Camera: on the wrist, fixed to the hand. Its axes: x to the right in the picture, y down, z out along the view.
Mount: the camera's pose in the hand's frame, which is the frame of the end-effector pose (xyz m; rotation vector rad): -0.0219 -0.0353 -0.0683 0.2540 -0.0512 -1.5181
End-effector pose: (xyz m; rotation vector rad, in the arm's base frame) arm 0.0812 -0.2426 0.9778 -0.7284 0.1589 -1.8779
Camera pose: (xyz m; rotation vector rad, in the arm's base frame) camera 0.0209 -0.2234 0.9290 0.6482 0.7718 2.7162
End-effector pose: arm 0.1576 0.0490 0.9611 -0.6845 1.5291 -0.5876
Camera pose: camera 0.0927 0.0382 1.0065 -1.5890 0.6032 -1.8003
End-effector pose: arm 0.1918 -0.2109 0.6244 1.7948 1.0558 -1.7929
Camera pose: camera 0.2141 -0.1434 0.6609 -0.5377 -1.6267 1.6772
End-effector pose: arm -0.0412 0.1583 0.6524 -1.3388 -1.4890 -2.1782
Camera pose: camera -0.0881 0.1125 0.6066 -0.0353 1.9130 1.3196
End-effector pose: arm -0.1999 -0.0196 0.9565 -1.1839 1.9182 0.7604
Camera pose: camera -0.1805 -0.0771 1.0085 -1.8903 0.5839 -0.2795
